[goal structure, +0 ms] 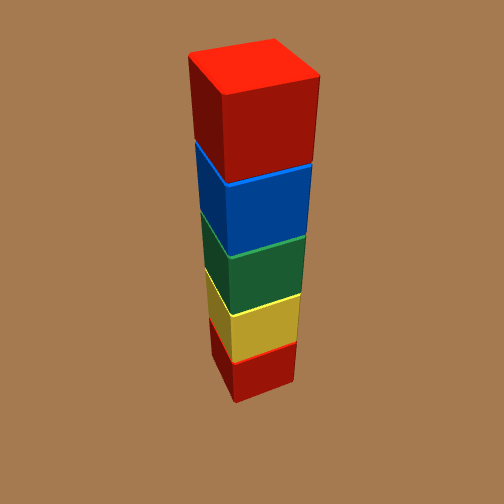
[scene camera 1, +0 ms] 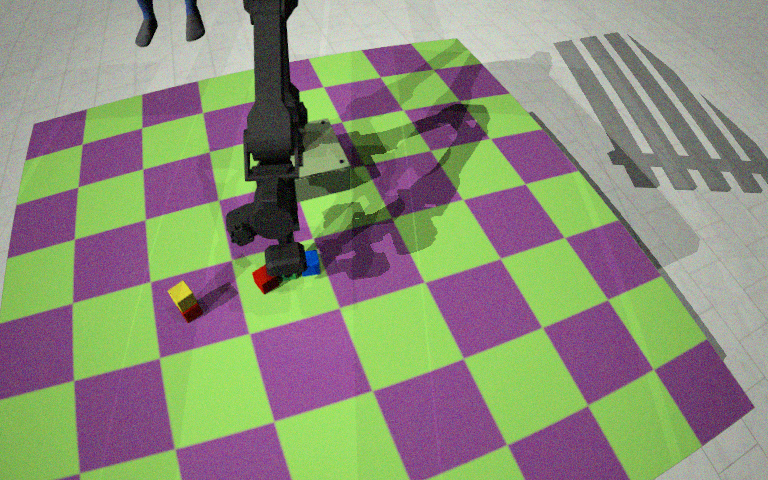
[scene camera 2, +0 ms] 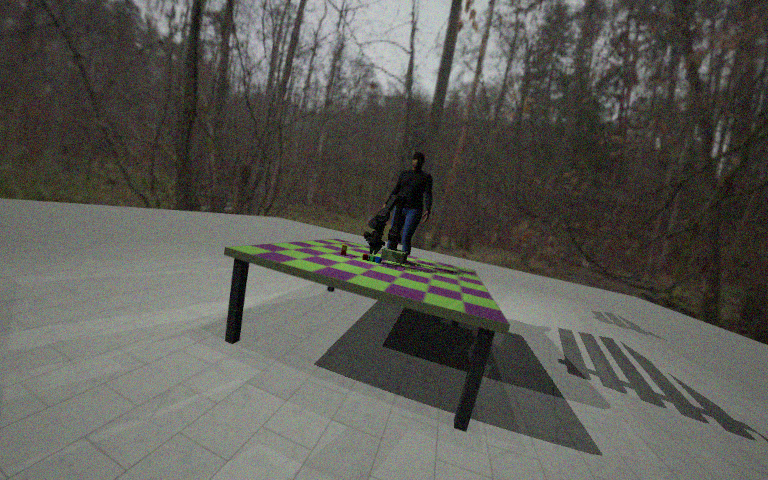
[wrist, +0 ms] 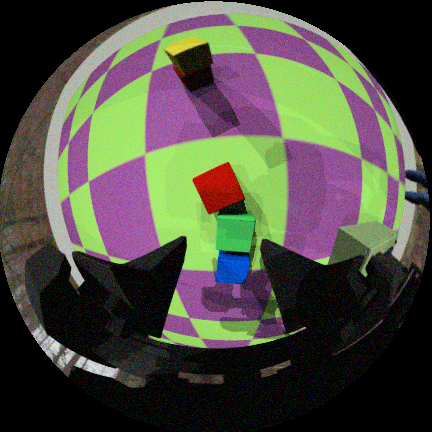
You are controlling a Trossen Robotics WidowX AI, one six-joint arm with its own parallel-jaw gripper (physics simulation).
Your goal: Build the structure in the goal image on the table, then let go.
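Frame: origin at the arm's base, x ahead, y right, z down, level; metres.
Seen in the pictures: gripper, fingertip midpoint: (scene camera 2: 372, 254) (wrist: 224, 242); arm's base at its link origin: (scene camera 2: 392, 249).
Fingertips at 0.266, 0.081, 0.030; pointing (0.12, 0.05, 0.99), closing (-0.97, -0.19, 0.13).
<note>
Offsets run from my fingertips to a thing's middle, as dx, dy, dz. Level surfaces: height alone.
A yellow block {+0.006, +0.190, -0.007} (scene camera 1: 181, 293) (wrist: 189, 52) rests on a red block {+0.009, +0.189, +0.026} (scene camera 1: 192, 314) (wrist: 196, 79), forming a small tower on a purple square. A second red block {+0.001, +0.043, +0.026} (scene camera 1: 265, 280) (scene camera 2: 365, 256) (wrist: 218, 187) lies turned at an angle on a green square. A green block {-0.008, +0.001, +0.026} (wrist: 235, 233) is beside it in the wrist view, with a blue block {-0.003, -0.043, +0.026} (scene camera 1: 310, 263) (scene camera 2: 377, 259) (wrist: 233, 267) on its other side. My gripper (scene camera 1: 287, 272) (wrist: 224, 242) is open and empty, low over the green block. In scene camera 1 it hides most of the green block.
A pale grey-green box (scene camera 1: 323, 161) (wrist: 365, 240) stands near the arm's base, to the right of the gripper. The checkered table {dz +0.043} (scene camera 1: 407, 362) (scene camera 2: 407, 293) carries everything. A person (scene camera 2: 415, 189) stands behind the table.
</note>
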